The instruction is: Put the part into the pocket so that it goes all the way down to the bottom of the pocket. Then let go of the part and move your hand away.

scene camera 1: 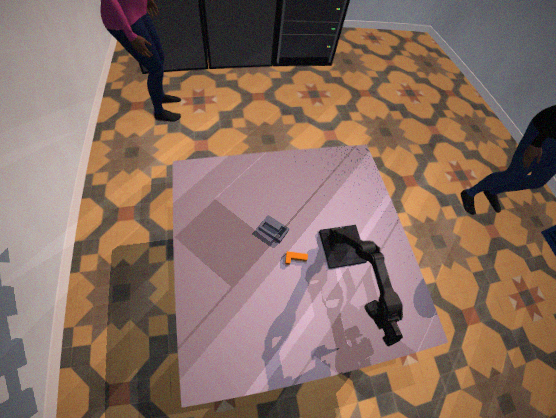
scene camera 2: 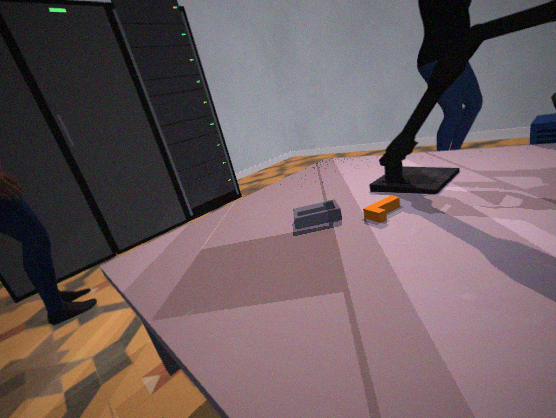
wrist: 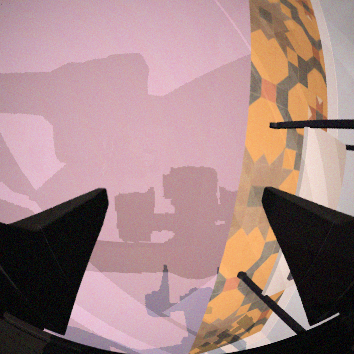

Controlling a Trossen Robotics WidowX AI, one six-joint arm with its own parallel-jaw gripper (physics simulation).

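Places are measured from the arm's base along level axes (x ahead, y left, z up), in millimetres.
Pixels of known places: gripper, fingertip midpoint: point(scene camera 1: 379, 328) point(wrist: 186, 195); arm's base, link origin: point(scene camera 1: 334, 237) point(scene camera 2: 393, 178).
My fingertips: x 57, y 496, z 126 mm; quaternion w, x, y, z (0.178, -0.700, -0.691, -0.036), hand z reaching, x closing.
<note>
Ahead of a thing's pixels: the offset from my fingertips to its top centre. Level surfaces: height alone.
The orange L-shaped part {dy -457, dx +185, dz -120 mm} point(scene camera 1: 296, 257) point(scene camera 2: 381, 209) lies flat on the table, outside the pocket. The grey block with the pocket {dy -655, dx +235, dz -114 mm} point(scene camera 1: 272, 230) point(scene camera 2: 317, 217) stands on the table a short way from the part; its pocket opening faces up. My gripper point(wrist: 186, 195) is open and empty, its two black fingers wide apart. In the scene camera 1 view it is at the end of the arm, over the front right of the table, well away from the part and the block. The gripper is outside the scene camera 2 view. Part and block do not show in the wrist view.
The arm's black base plate point(scene camera 1: 345, 257) point(scene camera 2: 425, 181) stands on the pink table {dz -150 mm} point(scene camera 1: 210, 340) point(scene camera 2: 280, 360) to the right of the part. The arm's shadow falls across the table. Dark cabinets point(scene camera 1: 240, 32) point(scene camera 2: 65, 125) and two people are beyond the table.
</note>
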